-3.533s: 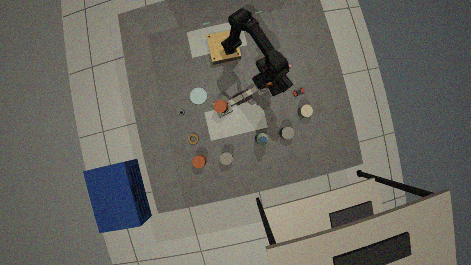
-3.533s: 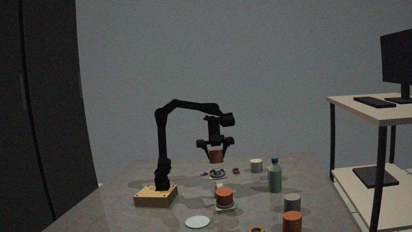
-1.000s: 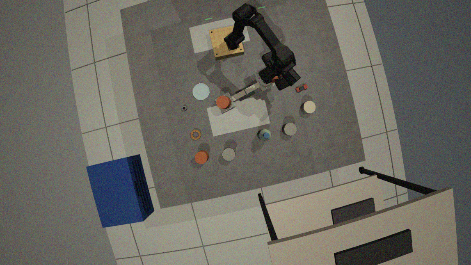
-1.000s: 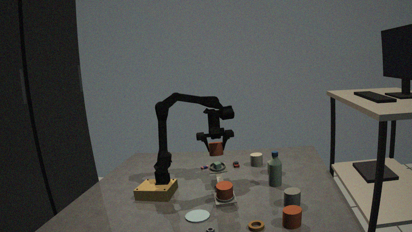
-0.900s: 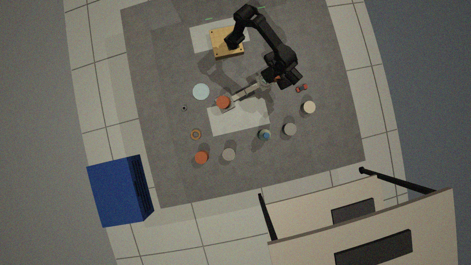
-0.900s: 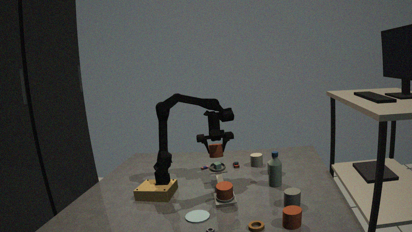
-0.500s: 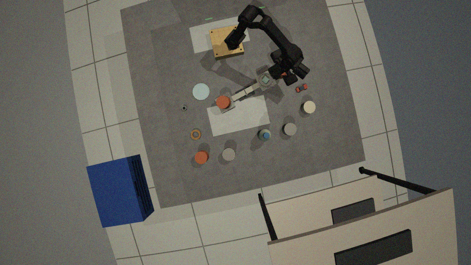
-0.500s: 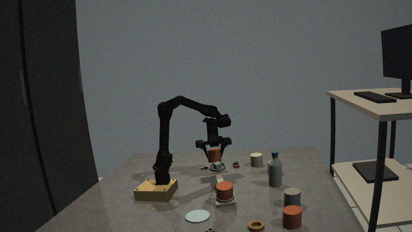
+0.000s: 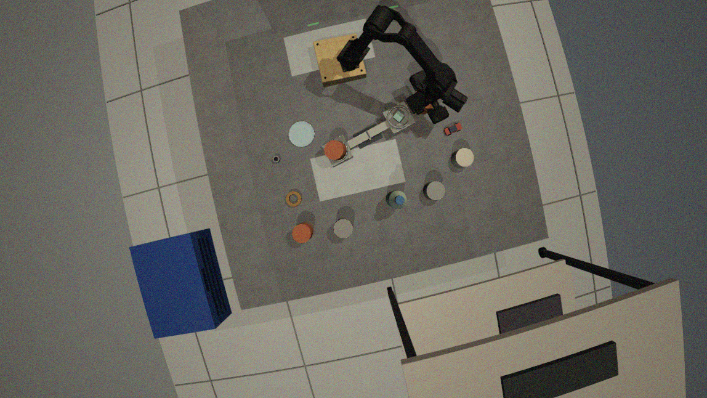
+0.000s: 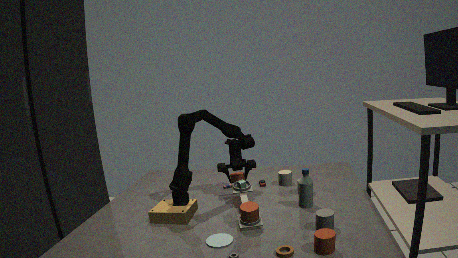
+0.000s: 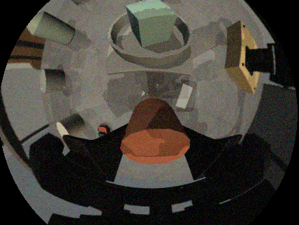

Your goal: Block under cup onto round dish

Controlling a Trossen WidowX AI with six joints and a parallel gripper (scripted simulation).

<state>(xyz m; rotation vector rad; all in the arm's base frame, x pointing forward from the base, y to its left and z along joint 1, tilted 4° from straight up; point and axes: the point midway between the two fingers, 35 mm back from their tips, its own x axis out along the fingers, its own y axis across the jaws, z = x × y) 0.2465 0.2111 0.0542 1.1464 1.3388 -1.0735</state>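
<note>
My gripper tip is now 12 cm to the left of the green block, 3 cm below it and 2 cm short of it. Also, from my gripper tip: cream cylinder: 26 cm ahead, 7 cm to the left, 2 cm below; toy car: 12 cm ahead, 9 cm to the left, 4 cm below; eraser: 8 cm to the left, 6 cm behind, 5 cm below.
</note>
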